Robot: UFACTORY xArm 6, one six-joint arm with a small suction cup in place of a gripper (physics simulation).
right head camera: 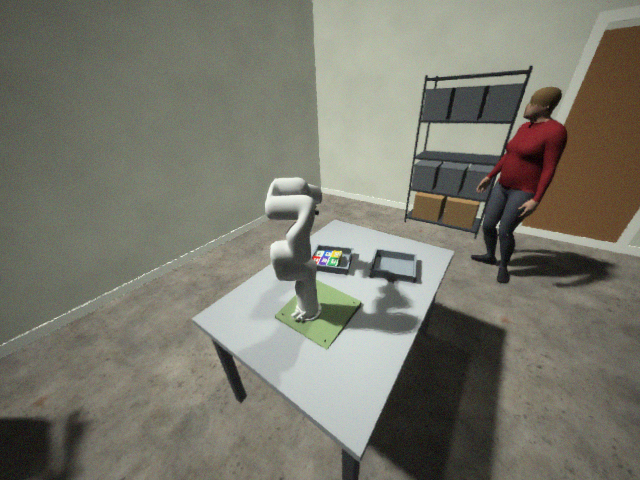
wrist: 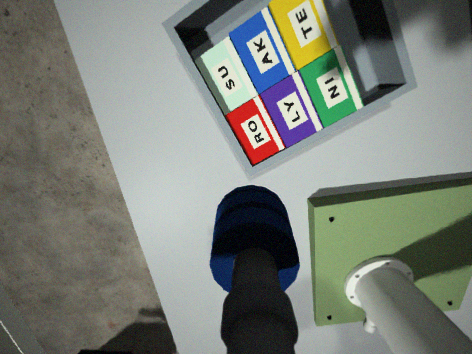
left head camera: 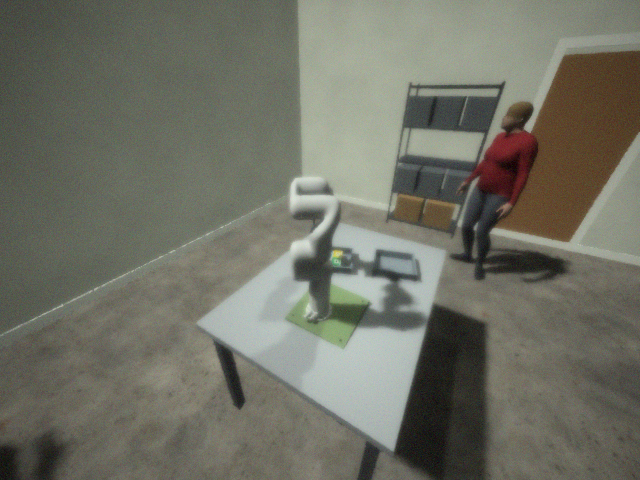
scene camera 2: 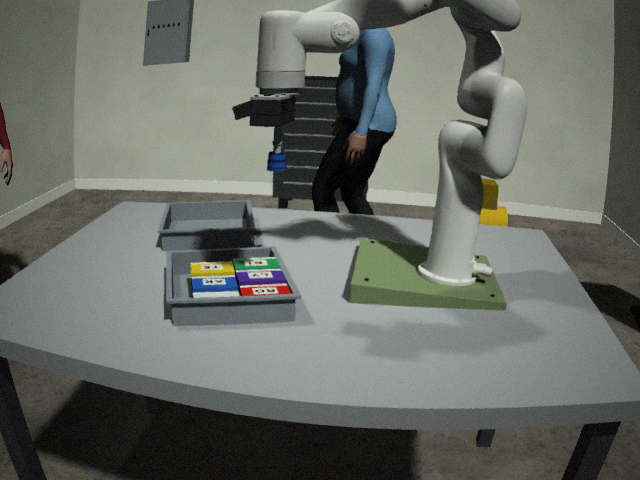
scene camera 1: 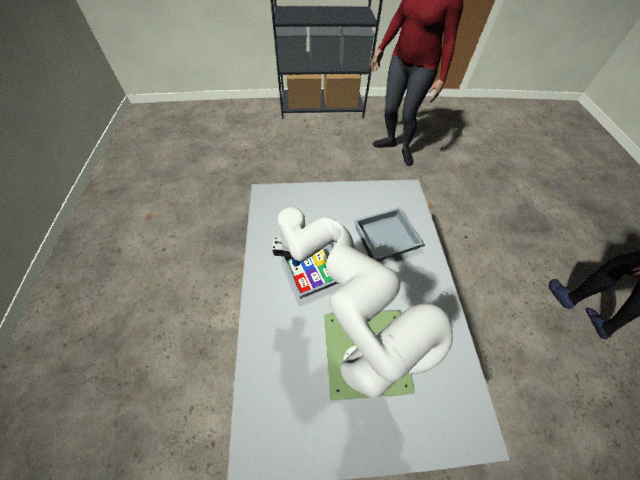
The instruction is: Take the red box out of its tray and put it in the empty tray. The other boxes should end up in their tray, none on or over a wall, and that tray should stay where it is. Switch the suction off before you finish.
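Frame: origin at the arm's base, x ahead, y left, z up, level; metres.
Seen in the pictures: hand, its tool point: point(wrist: 251, 217) point(scene camera 2: 276, 169) point(scene camera 1: 296, 262); arm's base, origin of its link: point(right head camera: 308, 310) point(wrist: 375, 281) point(left head camera: 319, 310) point(scene camera 2: 447, 275).
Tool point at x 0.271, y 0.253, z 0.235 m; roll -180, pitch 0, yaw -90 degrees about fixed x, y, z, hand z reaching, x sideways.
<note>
Pixels of each thing's top centre, then the offset from my tool point to it.
- red box, centre of its top: point(wrist: 255, 131) point(scene camera 2: 265, 290) point(scene camera 1: 303, 282) dx +0.022, dy -0.015, dz -0.209 m
- purple box, centre of its top: point(wrist: 292, 111) point(scene camera 2: 260, 274) point(scene camera 1: 315, 276) dx +0.049, dy -0.064, dz -0.203 m
- mint box, centre of its top: point(wrist: 226, 77) point(scene camera 2: 216, 298) point(scene camera 1: 295, 267) dx +0.096, dy +0.025, dz -0.219 m
- empty tray, centre of its top: point(scene camera 2: 206, 214) point(scene camera 1: 388, 231) point(right head camera: 393, 261) point(left head camera: 394, 260) dx +0.304, dy -0.382, dz -0.204 m
The red box point(scene camera 1: 302, 283) point(scene camera 2: 265, 290) point(wrist: 254, 132), labelled RO, lies flat in a corner of its grey tray point(scene camera 2: 232, 312) point(wrist: 345, 121), beside the purple box point(wrist: 291, 111) and the mint box point(wrist: 225, 75). The blue point(wrist: 260, 50), yellow point(wrist: 302, 30) and green point(wrist: 330, 87) boxes also lie flat in that tray. The empty tray point(right head camera: 395, 263) point(scene camera 1: 390, 232) point(scene camera 2: 178, 241) stands apart from it. My gripper point(scene camera 1: 295, 262) point(scene camera 2: 277, 169) point(wrist: 255, 215), a blue suction cup, hangs high above the boxes' tray with nothing on it. The arm hides part of that tray in scene camera 1.
The arm's base stands on a green plate point(scene camera 1: 336, 356) point(scene camera 2: 387, 279) point(wrist: 335, 260) near the boxes' tray. The tray walls stand up around the boxes. A person in red point(left head camera: 509, 160) point(right head camera: 535, 149) and a shelf rack point(left head camera: 447, 86) are beyond the table. A person in blue point(scene camera 2: 379, 77) stands behind it.
</note>
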